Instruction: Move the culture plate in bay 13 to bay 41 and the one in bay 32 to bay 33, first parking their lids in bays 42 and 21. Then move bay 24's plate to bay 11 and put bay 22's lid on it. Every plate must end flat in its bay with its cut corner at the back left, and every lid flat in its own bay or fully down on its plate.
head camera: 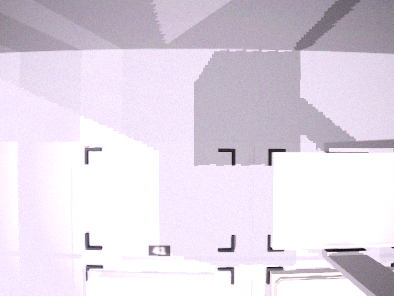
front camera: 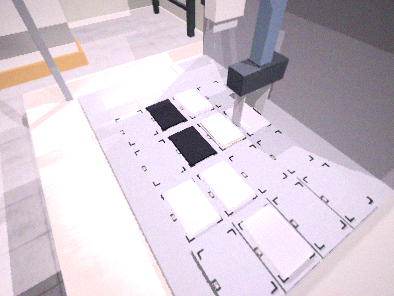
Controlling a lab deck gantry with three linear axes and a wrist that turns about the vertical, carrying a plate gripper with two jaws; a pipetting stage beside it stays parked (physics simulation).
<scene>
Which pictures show my gripper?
The head camera view and the front camera view: all of them.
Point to a bay 41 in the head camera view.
At 188,195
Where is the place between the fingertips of my gripper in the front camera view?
At 246,117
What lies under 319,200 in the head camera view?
A white lid.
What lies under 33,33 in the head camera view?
A pale wall.
</scene>
